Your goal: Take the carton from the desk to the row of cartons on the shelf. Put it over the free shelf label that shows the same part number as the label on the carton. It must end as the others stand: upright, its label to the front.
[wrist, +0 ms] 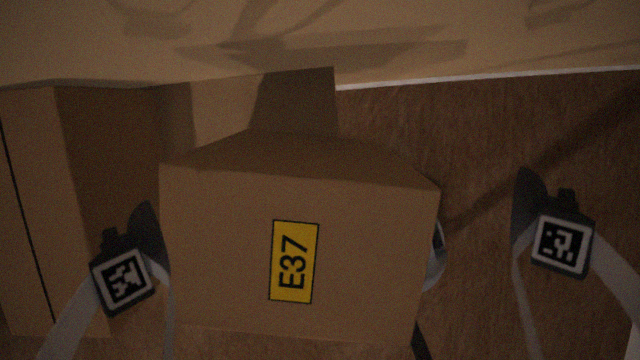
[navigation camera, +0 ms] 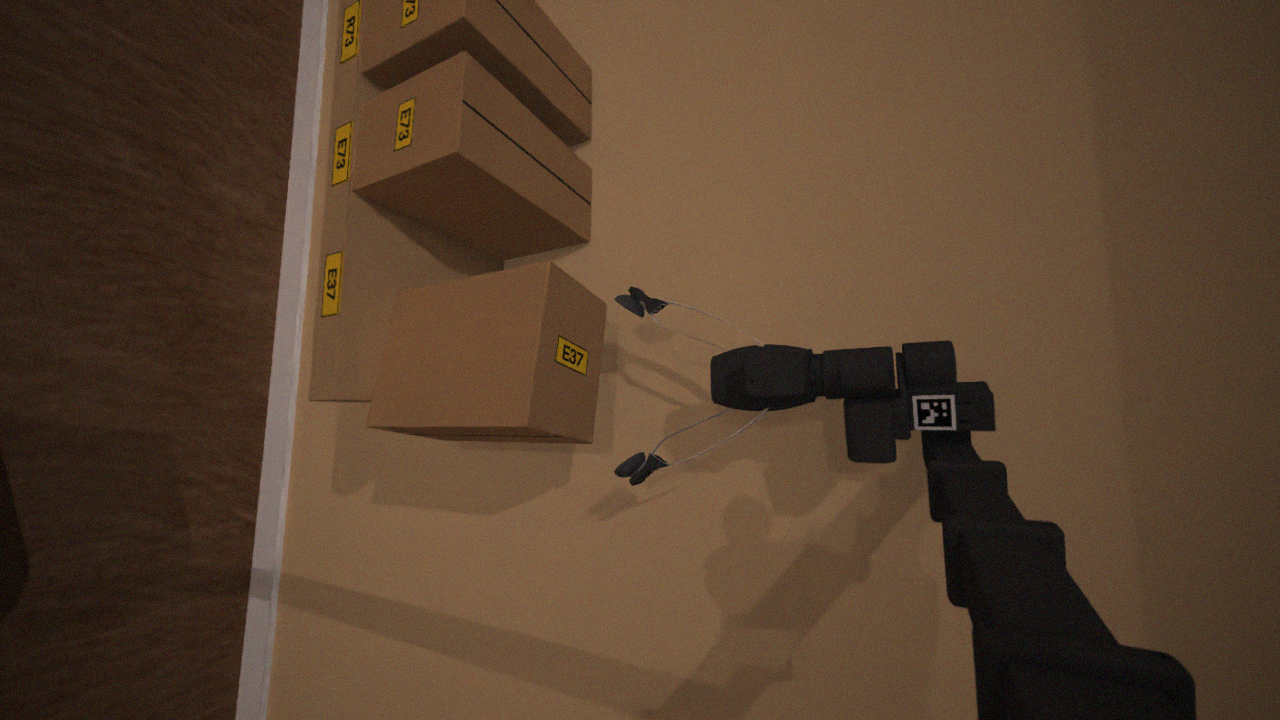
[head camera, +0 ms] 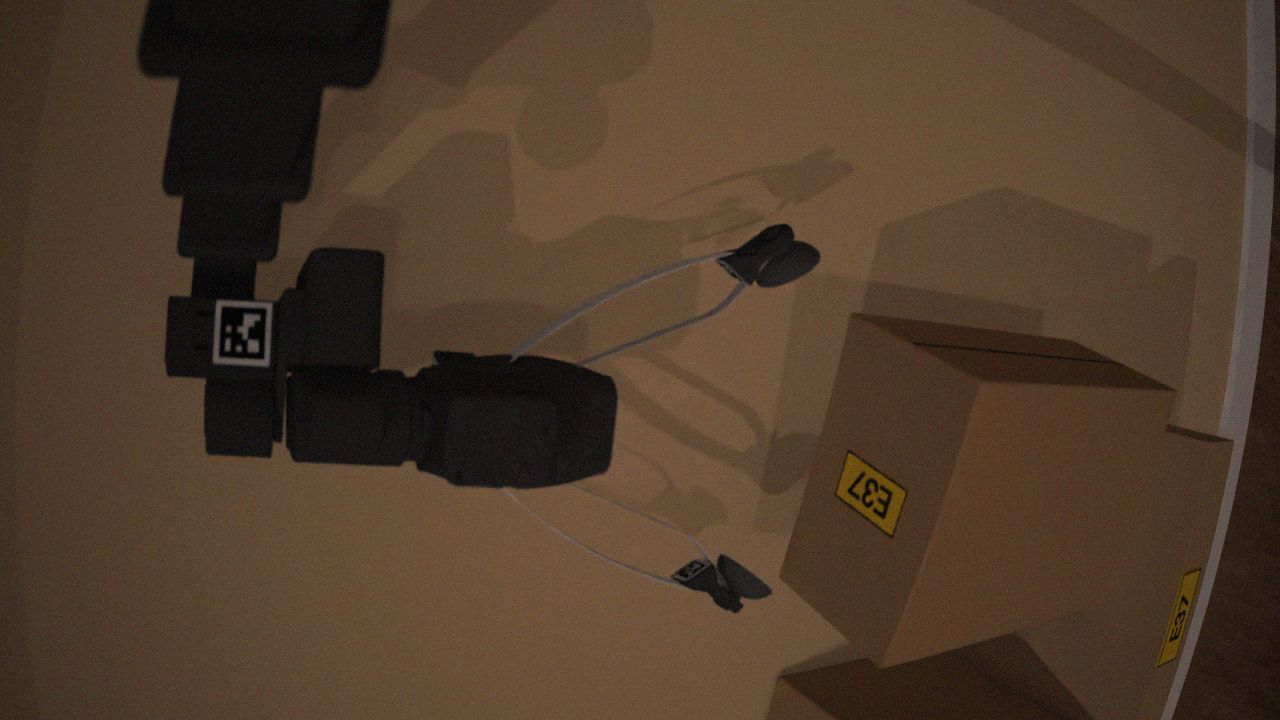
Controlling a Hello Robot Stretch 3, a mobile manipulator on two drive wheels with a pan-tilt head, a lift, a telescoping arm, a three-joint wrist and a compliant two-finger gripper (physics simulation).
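Frame: origin at the robot's base, x back, y up, z left, level; centimetres.
Where they show: gripper, fingertip midpoint: (navigation camera: pixel 617 384) (head camera: pixel 791 426).
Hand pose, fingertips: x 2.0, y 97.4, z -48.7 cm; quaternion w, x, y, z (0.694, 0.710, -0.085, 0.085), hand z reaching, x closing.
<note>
After its pixels a point has its place.
The carton (head camera: pixel 1029 501) @(y 85.7, x -3.1, z -39.0 cm) (navigation camera: pixel 474 358) @(y 85.5, x -3.1, z -39.1 cm) (wrist: pixel 215 250) lies tipped over, its E37 label (head camera: pixel 870 493) @(y 94.2, x -2.0, z -45.1 cm) (navigation camera: pixel 571 354) @(y 94.2, x -2.2, z -44.9 cm) (wrist: pixel 293 261) facing up towards my gripper. It is at the end of the row, by the free E37 shelf label (head camera: pixel 1178 617) @(y 67.9, x -13.5, z -36.1 cm) (navigation camera: pixel 331 283) @(y 67.4, x -13.7, z -36.2 cm); what bears it is hidden. My gripper (head camera: pixel 756 420) @(y 97.4, x 2.0, z -48.7 cm) (navigation camera: pixel 631 385) @(y 97.4, x 2.0, z -48.7 cm) (wrist: pixel 334 212) @(y 97.4, x 2.0, z -48.7 cm) is open and points down just above the carton, with its fingers wide apart. In the wrist view the left finger is close to the carton's left side, and the right finger stands well off its right side.
An upright E73 carton (navigation camera: pixel 411 161) @(y 79.9, x -25.5, z -39.7 cm) (wrist: pixel 35 210) stands beside it over the E73 shelf label (navigation camera: pixel 341 154) @(y 67.5, x -29.5, z -40.1 cm). Another upright carton (navigation camera: pixel 429 35) @(y 81.7, x -39.8, z -43.5 cm) stands beyond, by the R73 shelf label (navigation camera: pixel 349 31) @(y 67.3, x -45.7, z -44.2 cm). The shelf (navigation camera: pixel 338 358) @(y 69.1, x -4.8, z -34.4 cm) ends near the tipped carton. The wall is behind.
</note>
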